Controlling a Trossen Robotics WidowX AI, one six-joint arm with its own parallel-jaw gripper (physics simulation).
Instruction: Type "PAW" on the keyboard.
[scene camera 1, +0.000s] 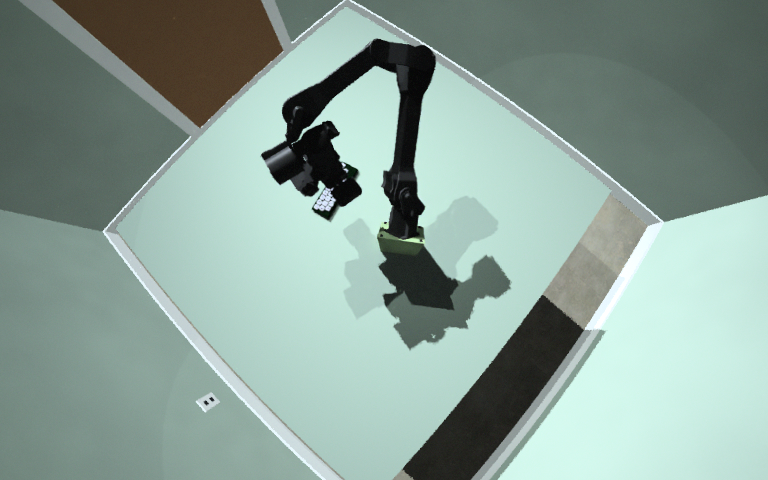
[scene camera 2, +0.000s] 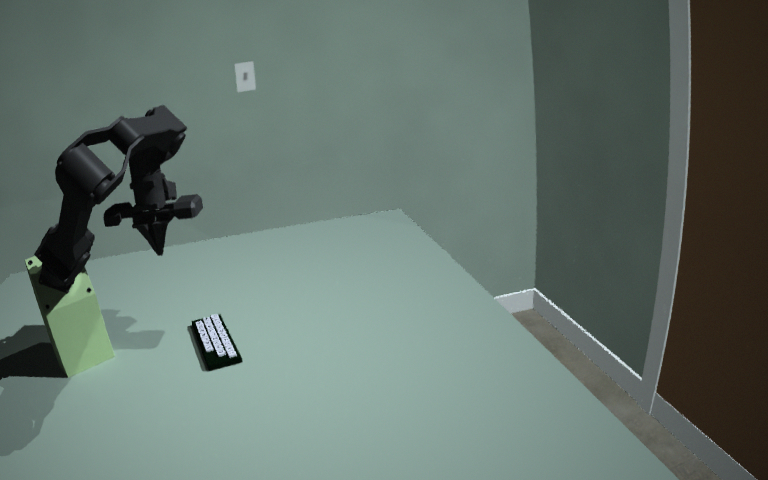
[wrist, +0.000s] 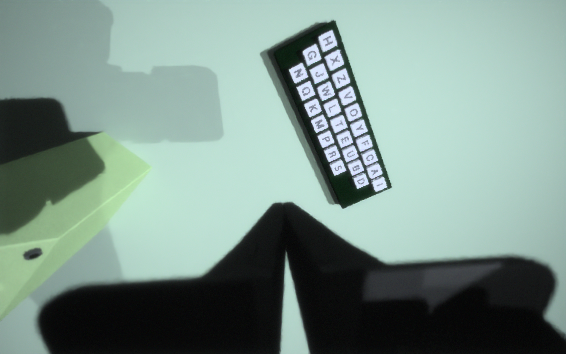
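Where they show: gripper, fingertip midpoint: (scene camera 1: 336, 183) (scene camera 2: 160, 254) (wrist: 282, 212); arm's base, link origin: (scene camera 1: 402, 232) (scene camera 2: 57, 272).
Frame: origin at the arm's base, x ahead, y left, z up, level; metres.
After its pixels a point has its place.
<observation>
A small dark green keyboard (scene camera 1: 325, 202) {y 0.012, x 0.278, z -0.177 m} (scene camera 2: 217, 343) {y -0.080, x 0.285, z -0.177 m} (wrist: 348, 199) {y -0.133, x 0.266, z -0.182 m} with white letter keys lies flat on the table; the arm hides part of it in scene camera 1. In the wrist view the P key (wrist: 325, 139) {y -0.050, x 0.263, z -0.177 m} is in the row nearest the base, the A key (wrist: 374, 171) {y -0.108, x 0.304, z -0.177 m} is near the lower end of the far row, and the W key (wrist: 326, 91) {y -0.003, x 0.280, z -0.177 m} is in the middle row. My gripper (scene camera 2: 160, 252) {y -0.021, x 0.215, z -0.003 m} (wrist: 282, 212) {y -0.021, x 0.215, z -0.003 m} is shut and empty, pointing down, high above the table. In the wrist view its tips appear below and left of the keyboard's lower end.
The arm stands on a pale green base block (scene camera 1: 400, 243) {y 0.024, x -0.011, z -0.001 m} (scene camera 2: 84, 333) {y -0.028, x 0.024, z -0.121 m} (wrist: 115, 175) {y 0.005, x 0.060, z -0.142 m}, left of the keyboard in scene camera 2 and in the wrist view. The table (scene camera 1: 271, 271) {y 0.296, x 0.304, z -0.194 m} (scene camera 2: 396, 367) {y -0.280, x 0.559, z -0.194 m} reaches a far corner near the wall in scene camera 2. Arm shadows fall around the base.
</observation>
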